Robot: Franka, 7 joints.
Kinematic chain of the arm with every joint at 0, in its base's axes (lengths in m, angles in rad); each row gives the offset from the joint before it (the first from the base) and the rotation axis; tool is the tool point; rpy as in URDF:
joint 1: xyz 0 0 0.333 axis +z
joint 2: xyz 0 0 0 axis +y
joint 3: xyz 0 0 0.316 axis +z
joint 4: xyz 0.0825 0 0 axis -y
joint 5: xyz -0.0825 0 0.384 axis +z
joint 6: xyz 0 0 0 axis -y
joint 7: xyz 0.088 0 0 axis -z
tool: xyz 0 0 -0.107 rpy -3.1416 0 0
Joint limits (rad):
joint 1: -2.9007..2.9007
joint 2: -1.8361..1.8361
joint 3: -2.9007..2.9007
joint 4: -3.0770..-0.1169
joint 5: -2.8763..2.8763
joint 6: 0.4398..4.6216
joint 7: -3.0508..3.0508
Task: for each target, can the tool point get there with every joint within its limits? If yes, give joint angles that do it. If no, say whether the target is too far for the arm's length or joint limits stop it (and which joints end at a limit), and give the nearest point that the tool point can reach.
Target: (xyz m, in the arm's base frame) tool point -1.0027 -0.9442 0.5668
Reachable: no: too far | nearest point -0.6158 -0.5798 0.4766 | short by 0.539 m
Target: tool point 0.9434 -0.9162 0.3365
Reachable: no: too far | nearest point 0.6154 -0.5977 0.3353 | short by 0.457 m
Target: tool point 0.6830 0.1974 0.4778
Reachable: yes | joints -0.1326 0.8280 0.9988 -1.2386 -1.9780 1.0364 -0.0685
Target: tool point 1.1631 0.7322 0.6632
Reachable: no: too far | nearest point 0.7059 0.4444 0.5334 | short by 0.556 m
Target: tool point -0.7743 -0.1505 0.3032
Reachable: yes | joints 0.8119 -1.2375 1.9261 -1.1543 1.5776 1.9742 1.4753
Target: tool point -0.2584 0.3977 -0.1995
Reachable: yes | joints 2.0328 1.4525 0.1708 -1.4801 2.2780 2.9058 -1.2438
